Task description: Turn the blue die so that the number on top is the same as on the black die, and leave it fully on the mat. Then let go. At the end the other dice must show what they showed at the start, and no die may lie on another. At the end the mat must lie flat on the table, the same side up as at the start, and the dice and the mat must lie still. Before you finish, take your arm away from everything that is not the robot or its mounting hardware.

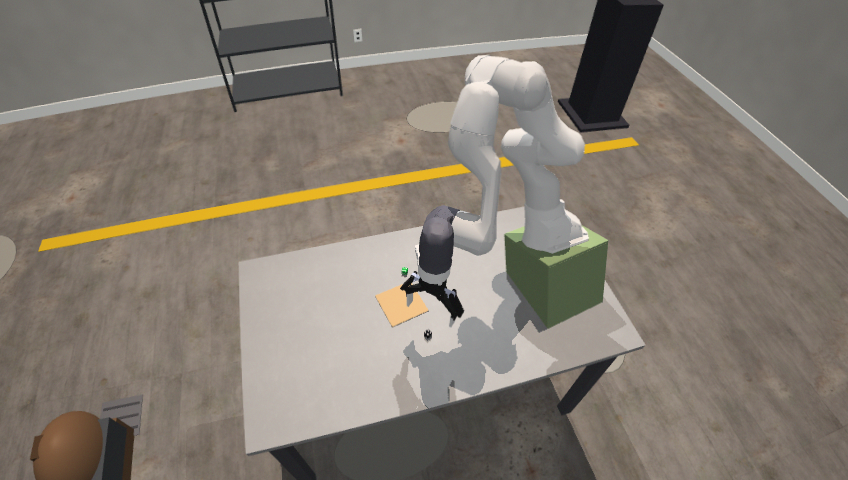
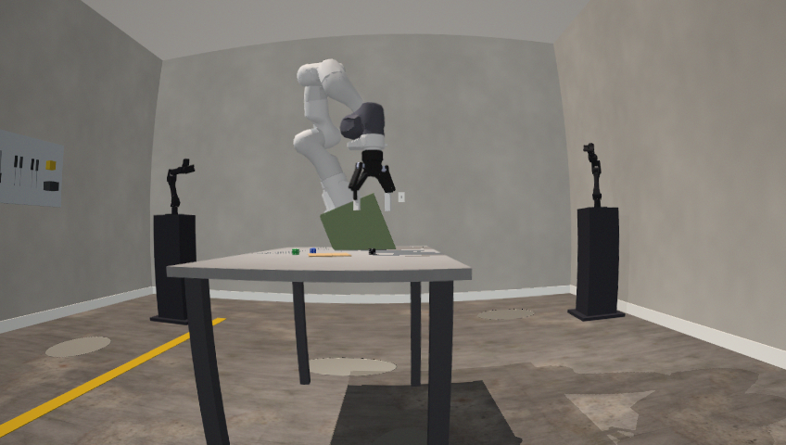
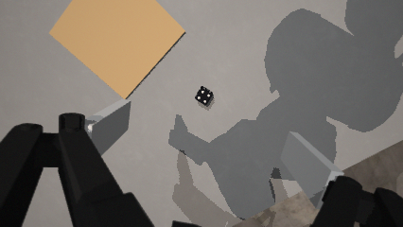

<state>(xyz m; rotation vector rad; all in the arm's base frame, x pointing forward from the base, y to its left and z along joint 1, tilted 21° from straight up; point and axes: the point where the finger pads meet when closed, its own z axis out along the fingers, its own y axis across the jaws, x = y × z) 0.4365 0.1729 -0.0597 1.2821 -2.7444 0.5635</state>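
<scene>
Right now my hand is 30 mm past the blue die, 230 mm to the left of it and 150 mm above it. Also, from my hand: green die 30 mm ahead, 280 mm to the right, 150 mm below; then mat 70 mm ahead, 150 mm to the right, 160 mm below; then black die 10 mm to the right, 150 mm below.
</scene>
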